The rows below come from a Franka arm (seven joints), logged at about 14 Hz.
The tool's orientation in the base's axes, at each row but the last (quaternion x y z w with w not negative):
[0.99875 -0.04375 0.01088 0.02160]
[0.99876 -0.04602 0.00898 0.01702]
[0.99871 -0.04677 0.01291 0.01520]
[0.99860 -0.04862 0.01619 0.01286]
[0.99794 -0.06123 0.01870 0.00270]
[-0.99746 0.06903 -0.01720 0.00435]
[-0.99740 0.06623 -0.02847 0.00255]
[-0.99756 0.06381 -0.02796 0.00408]
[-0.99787 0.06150 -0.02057 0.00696]
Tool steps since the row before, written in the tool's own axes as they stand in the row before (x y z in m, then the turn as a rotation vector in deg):
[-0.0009 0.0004 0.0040 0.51 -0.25 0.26]
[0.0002 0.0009 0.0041 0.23 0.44 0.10]
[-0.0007 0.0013 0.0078 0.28 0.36 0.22]
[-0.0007 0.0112 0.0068 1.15 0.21 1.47]
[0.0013 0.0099 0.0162 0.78 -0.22 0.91]
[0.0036 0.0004 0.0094 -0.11 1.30 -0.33]
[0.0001 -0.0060 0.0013 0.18 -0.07 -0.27]
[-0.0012 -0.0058 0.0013 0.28 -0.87 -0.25]
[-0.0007 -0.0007 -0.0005 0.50 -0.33 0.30]
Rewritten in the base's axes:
[-0.0009 -0.0005 -0.0040 0.54 0.19 -0.26]
[0.0002 -0.0011 -0.0041 0.19 -0.46 -0.08]
[-0.0006 -0.0015 -0.0078 0.25 -0.39 -0.20]
[-0.0016 -0.0113 -0.0065 1.17 -0.36 -1.43]
[0.0007 -0.0101 -0.0161 0.83 0.12 -0.88]
[0.0038 -0.0008 -0.0093 -0.30 -1.27 0.31]
[0.0010 0.0059 -0.0012 0.17 0.05 0.28]
[-0.0004 0.0059 -0.0013 0.37 0.83 0.28]
[-0.0006 0.0008 0.0005 0.55 0.27 -0.27]

